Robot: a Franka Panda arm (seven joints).
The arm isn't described. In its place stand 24 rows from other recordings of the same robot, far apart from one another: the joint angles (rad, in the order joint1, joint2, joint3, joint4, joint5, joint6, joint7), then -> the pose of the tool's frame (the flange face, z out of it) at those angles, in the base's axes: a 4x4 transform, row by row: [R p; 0 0 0 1], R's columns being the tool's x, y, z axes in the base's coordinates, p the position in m.
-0.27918, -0.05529, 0.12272, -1.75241, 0.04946, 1.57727, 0.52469 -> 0.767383, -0.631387, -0.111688, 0.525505; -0.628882, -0.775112, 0.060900, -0.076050; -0.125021, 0.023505, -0.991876, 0.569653; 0, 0, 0, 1
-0.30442, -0.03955, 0.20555, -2.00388, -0.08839, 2.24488, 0.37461 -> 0.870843, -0.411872, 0.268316, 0.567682; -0.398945, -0.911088, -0.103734, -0.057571; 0.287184, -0.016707, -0.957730, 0.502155; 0, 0, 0, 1
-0.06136, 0.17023, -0.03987, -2.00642, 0.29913, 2.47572, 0.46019 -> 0.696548, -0.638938, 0.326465, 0.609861; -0.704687, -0.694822, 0.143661, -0.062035; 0.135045, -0.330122, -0.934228, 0.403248; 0, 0, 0, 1
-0.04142, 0.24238, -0.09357, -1.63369, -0.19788, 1.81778, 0.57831 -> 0.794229, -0.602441, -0.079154, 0.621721; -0.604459, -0.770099, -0.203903, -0.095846; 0.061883, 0.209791, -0.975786, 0.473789; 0, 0, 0, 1
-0.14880, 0.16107, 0.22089, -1.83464, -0.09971, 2.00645, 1.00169 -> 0.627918, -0.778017, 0.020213, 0.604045; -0.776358, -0.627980, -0.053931, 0.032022; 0.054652, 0.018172, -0.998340, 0.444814; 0, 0, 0, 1
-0.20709, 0.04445, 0.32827, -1.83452, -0.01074, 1.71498, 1.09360 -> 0.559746, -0.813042, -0.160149, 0.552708; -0.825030, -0.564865, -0.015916, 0.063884; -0.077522, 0.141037, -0.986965, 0.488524; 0, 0, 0, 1
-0.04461, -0.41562, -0.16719, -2.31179, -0.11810, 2.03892, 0.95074 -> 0.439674, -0.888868, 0.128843, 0.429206; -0.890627, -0.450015, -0.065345, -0.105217; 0.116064, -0.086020, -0.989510, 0.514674; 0, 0, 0, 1
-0.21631, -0.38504, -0.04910, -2.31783, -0.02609, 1.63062, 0.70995 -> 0.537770, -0.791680, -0.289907, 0.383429; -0.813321, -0.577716, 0.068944, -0.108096; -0.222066, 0.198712, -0.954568, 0.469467; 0, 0, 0, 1
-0.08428, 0.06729, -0.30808, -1.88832, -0.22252, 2.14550, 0.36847 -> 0.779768, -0.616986, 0.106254, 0.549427; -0.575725, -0.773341, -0.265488, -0.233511; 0.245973, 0.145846, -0.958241, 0.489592; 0, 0, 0, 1
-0.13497, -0.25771, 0.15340, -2.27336, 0.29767, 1.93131, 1.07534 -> 0.370793, -0.925883, -0.072487, 0.461327; -0.895604, -0.377137, 0.235928, 0.031245; -0.245779, -0.022560, -0.969063, 0.455307; 0, 0, 0, 1
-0.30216, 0.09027, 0.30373, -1.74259, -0.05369, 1.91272, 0.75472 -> 0.735460, -0.672313, 0.084228, 0.598422; -0.673043, -0.739225, -0.023674, -0.008714; 0.078180, -0.039278, -0.996165, 0.523225; 0, 0, 0, 1
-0.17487, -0.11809, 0.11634, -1.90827, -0.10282, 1.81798, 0.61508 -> 0.794922, -0.606335, 0.021367, 0.527396; -0.600530, -0.791350, -0.114581, -0.036823; 0.086384, 0.078251, -0.993184, 0.549061; 0, 0, 0, 1
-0.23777, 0.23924, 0.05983, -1.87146, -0.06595, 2.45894, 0.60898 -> 0.681561, -0.652227, 0.331776, 0.635397; -0.665696, -0.740899, -0.088983, -0.116638; 0.303849, -0.160214, -0.939152, 0.423527; 0, 0, 0, 1
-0.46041, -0.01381, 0.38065, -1.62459, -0.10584, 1.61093, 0.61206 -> 0.773094, -0.634222, -0.009428, 0.550915; -0.631186, -0.767755, -0.110257, -0.053582; 0.062689, 0.091190, -0.993858, 0.610290; 0, 0, 0, 1
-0.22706, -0.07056, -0.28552, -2.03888, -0.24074, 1.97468, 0.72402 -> 0.421853, -0.902595, -0.085809, 0.458292; -0.897463, -0.402248, -0.180991, -0.278183; 0.128845, 0.153362, -0.979734, 0.474840; 0, 0, 0, 1
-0.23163, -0.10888, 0.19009, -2.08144, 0.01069, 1.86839, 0.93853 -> 0.549210, -0.828904, -0.106234, 0.509702; -0.833943, -0.551822, -0.005674, -0.018209; -0.053919, 0.091710, -0.994325, 0.465261; 0, 0, 0, 1
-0.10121, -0.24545, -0.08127, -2.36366, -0.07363, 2.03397, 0.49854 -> 0.798402, -0.595274, -0.090571, 0.444540; -0.599672, -0.799666, -0.030458, -0.086797; -0.054296, 0.078631, -0.995424, 0.415811; 0, 0, 0, 1
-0.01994, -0.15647, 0.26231, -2.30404, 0.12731, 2.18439, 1.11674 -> 0.583382, -0.811973, 0.019115, 0.475711; -0.810906, -0.580965, 0.070083, 0.124147; -0.045800, -0.056386, -0.997358, 0.411465; 0, 0, 0, 1
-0.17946, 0.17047, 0.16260, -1.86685, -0.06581, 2.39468, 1.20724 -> 0.342423, -0.871076, 0.352098, 0.634380; -0.926778, -0.374726, -0.025746, -0.016281; 0.154367, -0.317500, -0.935609, 0.463285; 0, 0, 0, 1
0.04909, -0.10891, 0.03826, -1.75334, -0.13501, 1.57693, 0.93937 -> 0.664213, -0.745551, -0.054535, 0.516556; -0.744089, -0.652377, -0.143998, 0.031842; 0.071781, 0.136224, -0.988074, 0.598412; 0, 0, 0, 1
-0.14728, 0.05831, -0.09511, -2.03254, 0.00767, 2.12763, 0.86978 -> 0.439006, -0.897754, 0.036201, 0.550506; -0.898189, -0.439538, -0.007934, -0.135168; 0.023035, -0.029032, -0.999313, 0.420883; 0, 0, 0, 1
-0.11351, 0.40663, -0.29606, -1.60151, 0.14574, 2.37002, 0.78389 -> 0.286557, -0.894860, 0.342214, 0.655766; -0.924660, -0.351818, -0.145699, -0.251239; 0.250777, -0.274681, -0.928257, 0.444140; 0, 0, 0, 1
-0.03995, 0.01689, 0.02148, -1.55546, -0.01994, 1.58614, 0.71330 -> 0.743946, -0.668105, 0.013430, 0.561282; -0.667836, -0.744044, -0.019825, -0.012582; 0.023238, 0.005780, -0.999713, 0.623711; 0, 0, 0, 1
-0.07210, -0.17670, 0.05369, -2.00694, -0.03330, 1.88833, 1.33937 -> 0.218585, -0.974143, 0.057143, 0.512002; -0.974340, -0.221101, -0.042148, -0.010390; 0.053693, -0.046464, -0.997476, 0.538024; 0, 0, 0, 1
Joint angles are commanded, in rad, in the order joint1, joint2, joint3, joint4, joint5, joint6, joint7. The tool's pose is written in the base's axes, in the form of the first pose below.
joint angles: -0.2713, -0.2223, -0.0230, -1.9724, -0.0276, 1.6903, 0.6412
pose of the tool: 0.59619, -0.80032, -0.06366, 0.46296; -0.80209, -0.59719, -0.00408, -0.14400; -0.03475, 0.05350, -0.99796, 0.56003; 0, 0, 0, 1
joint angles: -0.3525, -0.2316, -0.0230, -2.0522, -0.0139, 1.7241, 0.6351
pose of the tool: 0.53106, -0.84224, -0.09280, 0.44352; -0.84420, -0.53532, 0.02740, -0.17702; -0.07275, 0.06379, -0.99531, 0.52950; 0, 0, 0, 1
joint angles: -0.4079, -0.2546, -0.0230, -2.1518, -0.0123, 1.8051, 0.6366
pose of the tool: 0.48313, -0.87129, -0.08621, 0.42474; -0.87270, -0.48715, 0.03274, -0.19707; -0.07052, 0.05942, -0.99574, 0.49994; 0, 0, 0, 1
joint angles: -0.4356, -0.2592, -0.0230, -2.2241, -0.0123, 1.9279, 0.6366
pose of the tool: 0.46218, -0.88607, -0.03571, 0.41993; -0.88639, -0.46280, 0.01131, -0.20883; -0.02655, 0.02642, -0.99930, 0.47810; 0, 0, 0, 1
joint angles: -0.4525, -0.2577, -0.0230, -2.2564, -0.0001, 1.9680, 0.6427
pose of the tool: 0.43775, -0.89875, -0.02472, 0.41547; -0.89866, -0.43823, 0.01919, -0.21441; -0.02808, 0.01382, -0.99951, 0.46562; 0, 0, 0, 1
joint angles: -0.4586, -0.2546, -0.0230, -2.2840, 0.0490, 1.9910, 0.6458
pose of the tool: 0.41054, -0.91178, -0.01031, 0.41332; -0.90979, -0.41035, 0.06234, -0.21300; -0.06107, -0.01622, -0.99800, 0.45332; 0, 0, 0, 1
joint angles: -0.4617, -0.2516, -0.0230, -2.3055, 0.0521, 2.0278, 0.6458
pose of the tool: 0.40551, -0.91409, 0.00175, 0.41253; -0.91257, -0.40473, 0.05833, -0.21422; -0.05262, -0.02525, -0.99830, 0.44506; 0, 0, 0, 1
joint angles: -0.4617, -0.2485, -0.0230, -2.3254, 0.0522, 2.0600, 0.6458
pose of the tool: 0.40443, -0.91452, 0.00956, 0.41201; -0.91346, -0.40341, 0.05339, -0.21413; -0.04497, -0.03033, -0.99853, 0.43717; 0, 0, 0, 1
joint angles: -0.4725, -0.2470, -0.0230, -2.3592, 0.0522, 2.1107, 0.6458
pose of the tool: 0.39285, -0.91931, 0.02307, 0.40768; -0.91904, -0.39161, 0.04479, -0.21780; -0.03214, -0.03880, -0.99873, 0.42530; 0, 0, 0, 1
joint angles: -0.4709, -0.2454, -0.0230, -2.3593, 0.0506, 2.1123, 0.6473
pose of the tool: 0.39360, -0.91901, 0.02220, 0.40825; -0.91875, -0.39243, 0.04361, -0.21736; -0.03137, -0.03756, -0.99880, 0.42465; 0, 0, 0, 1
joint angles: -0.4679, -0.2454, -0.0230, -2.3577, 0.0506, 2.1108, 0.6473
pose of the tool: 0.39642, -0.91780, 0.02217, 0.40909; -0.91754, -0.39525, 0.04367, -0.21623; -0.03131, -0.03765, -0.99880, 0.42525; 0, 0, 0, 1
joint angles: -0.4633, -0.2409, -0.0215, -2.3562, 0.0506, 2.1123, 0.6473
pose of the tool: 0.40184, -0.91548, 0.02036, 0.41122; -0.91514, -0.40072, 0.04405, -0.21416; -0.03217, -0.03633, -0.99882, 0.42399; 0, 0, 0, 1
